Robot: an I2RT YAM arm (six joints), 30 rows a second.
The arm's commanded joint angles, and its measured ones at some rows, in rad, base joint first. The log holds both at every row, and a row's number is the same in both.
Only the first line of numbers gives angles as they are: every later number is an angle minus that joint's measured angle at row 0.
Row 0, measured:
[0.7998 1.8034 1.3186 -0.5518 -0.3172 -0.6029]
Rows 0 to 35, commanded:
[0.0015 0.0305 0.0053 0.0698 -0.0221 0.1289]
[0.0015 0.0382 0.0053 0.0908 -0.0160 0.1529]
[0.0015 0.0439 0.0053 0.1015 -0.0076 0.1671]
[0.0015 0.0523 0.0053 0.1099 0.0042 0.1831]
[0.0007 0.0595 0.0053 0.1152 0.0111 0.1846]
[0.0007 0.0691 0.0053 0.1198 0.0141 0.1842]
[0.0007 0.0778 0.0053 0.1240 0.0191 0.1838]
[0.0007 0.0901 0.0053 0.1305 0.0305 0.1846]
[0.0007 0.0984 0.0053 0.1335 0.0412 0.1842]
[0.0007 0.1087 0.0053 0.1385 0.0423 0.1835]
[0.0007 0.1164 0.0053 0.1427 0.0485 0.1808]
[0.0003 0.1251 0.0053 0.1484 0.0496 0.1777]
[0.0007 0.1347 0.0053 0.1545 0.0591 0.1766]
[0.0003 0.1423 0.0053 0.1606 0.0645 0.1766]
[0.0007 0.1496 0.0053 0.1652 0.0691 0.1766]
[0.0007 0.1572 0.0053 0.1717 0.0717 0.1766]
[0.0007 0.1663 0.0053 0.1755 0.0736 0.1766]
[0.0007 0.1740 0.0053 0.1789 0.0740 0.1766]
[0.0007 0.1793 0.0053 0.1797 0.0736 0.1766]
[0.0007 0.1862 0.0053 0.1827 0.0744 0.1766]
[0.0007 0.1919 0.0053 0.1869 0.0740 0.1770]
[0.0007 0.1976 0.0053 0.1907 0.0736 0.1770]
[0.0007 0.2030 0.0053 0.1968 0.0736 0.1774]
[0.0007 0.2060 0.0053 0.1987 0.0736 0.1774]
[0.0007 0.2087 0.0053 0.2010 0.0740 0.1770]
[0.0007 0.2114 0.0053 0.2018 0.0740 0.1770]
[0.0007 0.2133 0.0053 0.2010 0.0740 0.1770]
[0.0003 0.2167 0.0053 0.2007 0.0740 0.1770]
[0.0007 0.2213 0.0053 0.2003 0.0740 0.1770]
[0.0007 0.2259 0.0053 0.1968 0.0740 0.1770]
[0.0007 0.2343 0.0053 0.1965 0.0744 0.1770]
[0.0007 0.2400 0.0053 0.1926 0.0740 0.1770]
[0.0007 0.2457 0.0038 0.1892 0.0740 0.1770]
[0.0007 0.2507 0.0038 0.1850 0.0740 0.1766]
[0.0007 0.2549 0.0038 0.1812 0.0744 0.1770]
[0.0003 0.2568 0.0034 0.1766 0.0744 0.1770]
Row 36, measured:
[-0.0023 0.2053 0.0015 0.1934 0.0614 0.1785]
